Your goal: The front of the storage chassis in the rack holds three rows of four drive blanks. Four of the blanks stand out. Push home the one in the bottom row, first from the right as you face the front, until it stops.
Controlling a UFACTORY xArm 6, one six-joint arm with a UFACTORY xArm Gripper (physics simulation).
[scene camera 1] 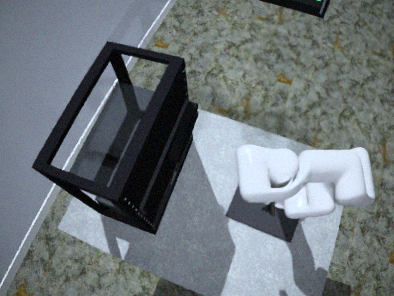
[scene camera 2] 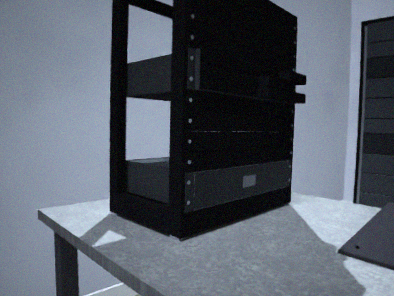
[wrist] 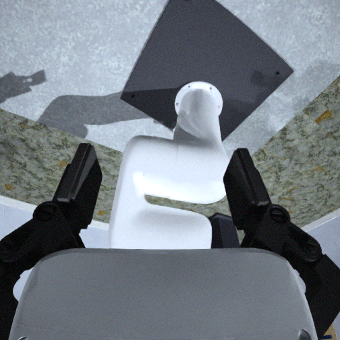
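There's a black rack (scene camera 1: 131, 159) here, and it's 0.84 m from the lens.
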